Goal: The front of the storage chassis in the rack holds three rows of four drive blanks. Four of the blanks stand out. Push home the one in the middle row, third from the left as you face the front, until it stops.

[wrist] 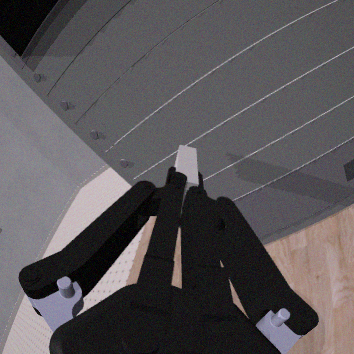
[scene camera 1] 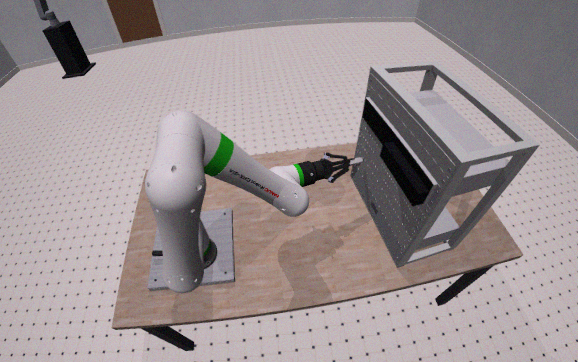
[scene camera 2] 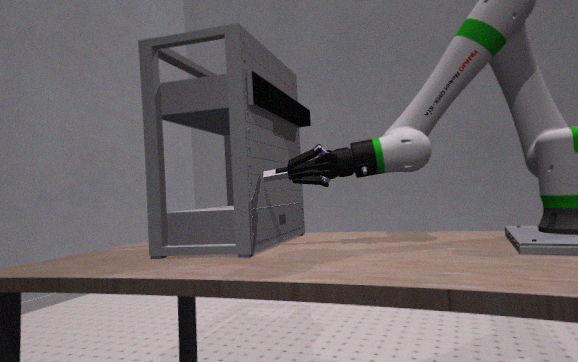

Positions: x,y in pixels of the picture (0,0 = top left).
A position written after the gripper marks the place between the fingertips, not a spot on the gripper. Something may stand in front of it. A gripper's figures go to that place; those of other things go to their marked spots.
Scene:
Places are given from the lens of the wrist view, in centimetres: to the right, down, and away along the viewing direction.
gripper [wrist: 184,159]: 1, -1, 22
grey rack [wrist: 257,95]: 7, -7, 18

